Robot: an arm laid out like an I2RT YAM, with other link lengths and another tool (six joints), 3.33 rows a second.
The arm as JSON. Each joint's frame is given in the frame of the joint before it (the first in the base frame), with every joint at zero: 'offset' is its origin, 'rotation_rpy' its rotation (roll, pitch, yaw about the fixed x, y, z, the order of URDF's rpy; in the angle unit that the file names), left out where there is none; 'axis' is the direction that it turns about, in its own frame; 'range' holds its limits. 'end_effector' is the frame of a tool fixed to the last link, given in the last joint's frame.
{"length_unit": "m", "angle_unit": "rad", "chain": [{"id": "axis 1", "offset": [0.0, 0.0, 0.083], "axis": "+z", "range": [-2.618, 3.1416]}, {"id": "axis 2", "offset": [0.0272, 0.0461, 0.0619], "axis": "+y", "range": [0.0, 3.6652]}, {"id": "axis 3", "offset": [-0.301, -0.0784, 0.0], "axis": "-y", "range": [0.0, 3.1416]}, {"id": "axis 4", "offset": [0.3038, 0.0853, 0.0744], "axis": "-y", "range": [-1.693, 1.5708]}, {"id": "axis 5", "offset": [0.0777, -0.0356, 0.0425], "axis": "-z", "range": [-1.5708, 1.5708]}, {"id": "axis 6", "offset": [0.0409, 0.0, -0.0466], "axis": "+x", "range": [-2.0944, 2.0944]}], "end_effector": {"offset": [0.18, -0.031, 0.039], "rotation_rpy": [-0.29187, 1.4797, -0.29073]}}
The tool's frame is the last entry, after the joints.
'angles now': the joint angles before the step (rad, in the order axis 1, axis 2, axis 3, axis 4, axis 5, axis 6). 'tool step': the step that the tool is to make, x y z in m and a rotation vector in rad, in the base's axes. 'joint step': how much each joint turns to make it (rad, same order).
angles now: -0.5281 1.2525 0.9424 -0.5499 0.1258 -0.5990
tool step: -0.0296 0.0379 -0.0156 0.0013 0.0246 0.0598
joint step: 0.0344 -0.1504 -0.1303 -0.0389 -0.0080 -0.0266
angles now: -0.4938 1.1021 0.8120 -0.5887 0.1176 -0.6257
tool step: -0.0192 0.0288 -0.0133 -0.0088 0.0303 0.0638
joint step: 0.0362 -0.1045 -0.0832 -0.0401 -0.0006 -0.0354
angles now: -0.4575 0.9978 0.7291 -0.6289 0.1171 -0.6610
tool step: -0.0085 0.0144 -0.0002 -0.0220 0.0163 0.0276
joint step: 0.0389 -0.0524 -0.0234 -0.0334 0.0280 -0.0079
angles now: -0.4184 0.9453 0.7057 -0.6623 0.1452 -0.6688
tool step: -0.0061 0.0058 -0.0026 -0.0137 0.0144 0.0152
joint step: 0.0137 -0.0277 -0.0169 -0.0166 0.0135 -0.0126
